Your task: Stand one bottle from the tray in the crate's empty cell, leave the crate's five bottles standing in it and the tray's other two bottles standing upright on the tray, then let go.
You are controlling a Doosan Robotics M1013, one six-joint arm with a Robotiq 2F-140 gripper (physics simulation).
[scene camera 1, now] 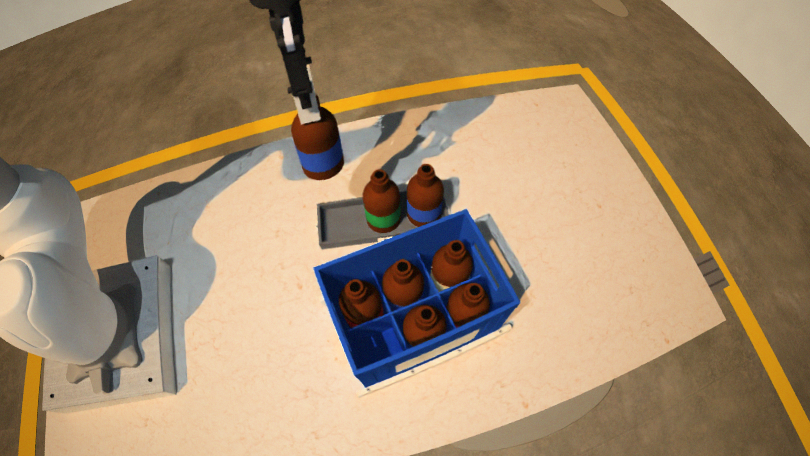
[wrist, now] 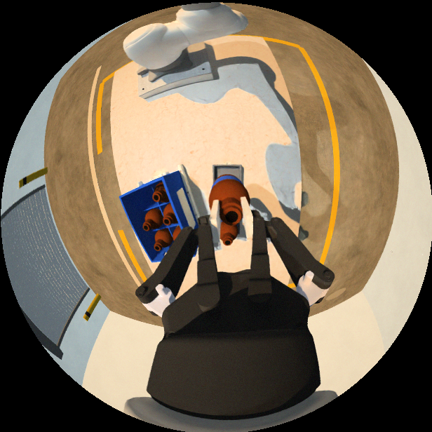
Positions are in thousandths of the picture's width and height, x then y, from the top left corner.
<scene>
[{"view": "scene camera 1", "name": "my gripper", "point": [382, 245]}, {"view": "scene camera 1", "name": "green-banded bottle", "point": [471, 431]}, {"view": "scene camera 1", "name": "pale strip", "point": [552, 784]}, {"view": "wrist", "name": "my gripper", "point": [534, 480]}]
</scene>
